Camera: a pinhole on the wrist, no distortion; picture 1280 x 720 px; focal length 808.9 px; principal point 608.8 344.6 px. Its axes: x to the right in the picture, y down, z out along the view. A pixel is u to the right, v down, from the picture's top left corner.
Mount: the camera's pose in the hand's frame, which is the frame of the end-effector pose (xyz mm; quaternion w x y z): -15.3 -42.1 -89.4 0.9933 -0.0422 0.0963 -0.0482
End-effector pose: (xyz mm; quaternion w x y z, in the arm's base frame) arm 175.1 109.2 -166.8 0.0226 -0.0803 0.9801 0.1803
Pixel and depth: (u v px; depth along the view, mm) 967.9 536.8 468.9
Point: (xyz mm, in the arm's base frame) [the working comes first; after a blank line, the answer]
In the camera's frame: 208.2 111.4 468.9

-118.9 255.5 -458.1
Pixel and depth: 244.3 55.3 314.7
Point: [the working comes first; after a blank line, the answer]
In the camera's frame: -141.8 -112.6 314.7

298.9 109.1 -438.2
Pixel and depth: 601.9 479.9 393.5
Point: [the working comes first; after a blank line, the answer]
In the camera's frame: -3.4 65.8 393.5

107.6 251.9 -423.8
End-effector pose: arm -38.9 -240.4 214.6 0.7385 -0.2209 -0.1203 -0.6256
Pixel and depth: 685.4 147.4 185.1
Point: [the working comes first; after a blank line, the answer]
In the camera's frame: 17.5 -45.1 185.1

-96.5 -234.9 324.0
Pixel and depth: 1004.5 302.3 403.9
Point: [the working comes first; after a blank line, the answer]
In the camera's frame: 197.6 -21.1 403.9

-16.5 -339.7 576.0
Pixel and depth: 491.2 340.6 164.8
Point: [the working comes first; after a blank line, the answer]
In the camera's frame: -24.0 -0.8 164.8

-60.1 -201.7 283.2
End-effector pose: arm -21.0 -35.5 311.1 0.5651 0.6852 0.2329 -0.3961
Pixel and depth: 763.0 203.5 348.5
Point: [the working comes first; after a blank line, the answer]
In the camera's frame: 66.4 -60.8 348.5

-88.4 -263.4 159.8
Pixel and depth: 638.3 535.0 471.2
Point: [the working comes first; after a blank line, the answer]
In the camera's frame: 17.2 110.9 471.2

16.2 -417.5 270.6
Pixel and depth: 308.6 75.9 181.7
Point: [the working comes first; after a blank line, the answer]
In the camera's frame: -67.4 -60.4 181.7

-142.7 -110.5 299.1
